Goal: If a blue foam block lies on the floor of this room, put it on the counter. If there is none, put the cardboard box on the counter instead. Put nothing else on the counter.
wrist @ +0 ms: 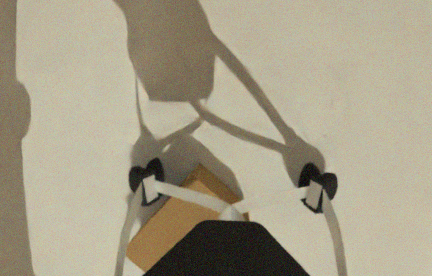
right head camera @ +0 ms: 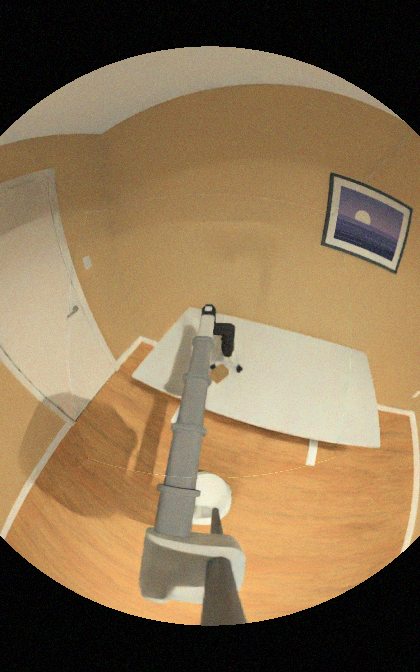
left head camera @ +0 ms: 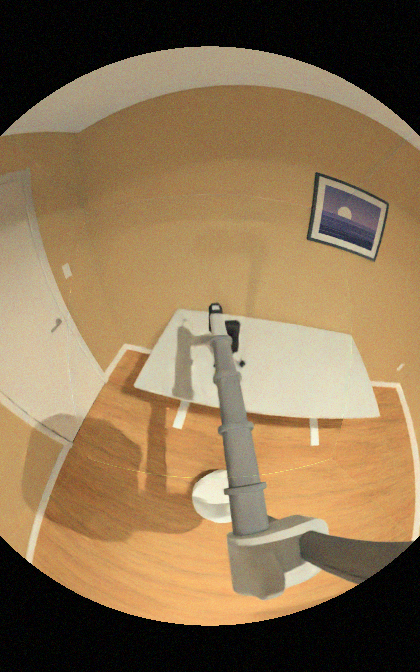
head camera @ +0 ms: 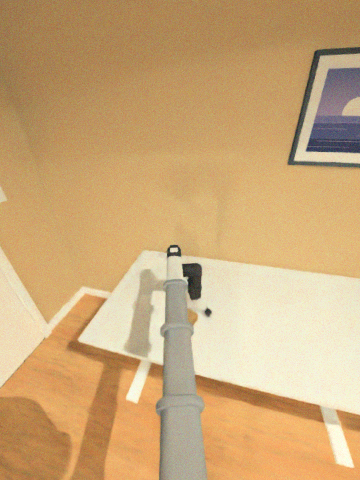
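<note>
A tan cardboard box [head camera: 192,316] [right head camera: 219,373] [wrist: 170,220] lies on a white table top [head camera: 280,325] [left head camera: 300,375] [right head camera: 300,390] [wrist: 375,100]. In the wrist view it sits turned at an angle, nearer the left finger, and the black gripper body hides its near part. My gripper [right head camera: 226,368] [wrist: 232,176] is open, its two dark fingertips wide apart and low over the table, with their shadows close by. The box shows below and partly between the fingers, not gripped. In the left head view the arm hides the box. No blue foam block shows in these views.
The tan wall stands behind the table. A framed picture [head camera: 345,107] [left head camera: 348,216] [right head camera: 367,222] hangs on it at the right. A pale door [left head camera: 30,310] [right head camera: 35,300] is at the left. My white round base [left head camera: 210,492] [right head camera: 215,492] shows on the wood floor [left head camera: 150,560] [right head camera: 300,540].
</note>
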